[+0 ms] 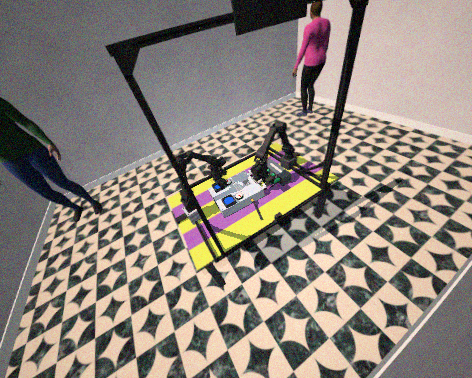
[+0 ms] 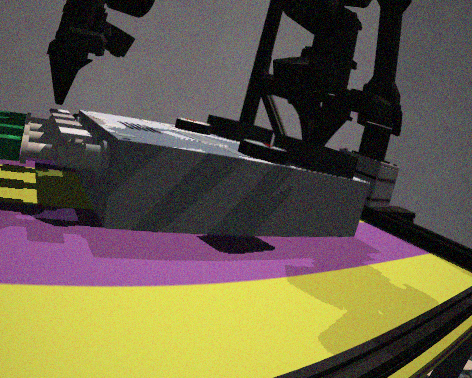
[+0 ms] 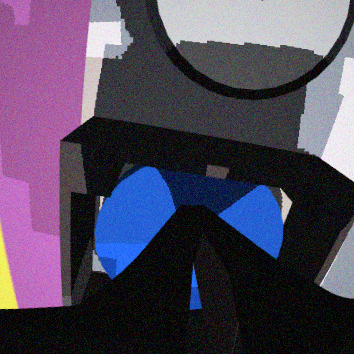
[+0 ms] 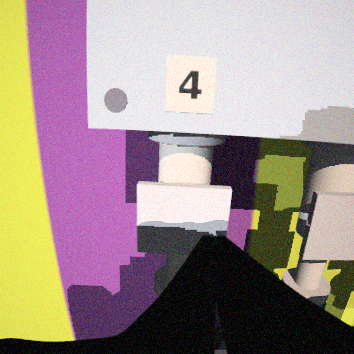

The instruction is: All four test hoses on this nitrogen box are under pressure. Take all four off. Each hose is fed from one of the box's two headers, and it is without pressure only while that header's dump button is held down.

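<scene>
The grey nitrogen box lies on the yellow and purple mat. My left gripper is shut and empty, its tips down on the far blue dump button inside its black guard. A second blue button lies nearer. My right gripper is shut and empty. It hovers just over the white collar of the coupling at the port marked 4. The neighbouring coupling shows at the right. The green hoses run off behind.
A round gauge sits on the box top. A thin black tool lies on the mat in front of the box. Black gantry posts stand at the table's edges. A person in pink stands at the back; another person is at the left.
</scene>
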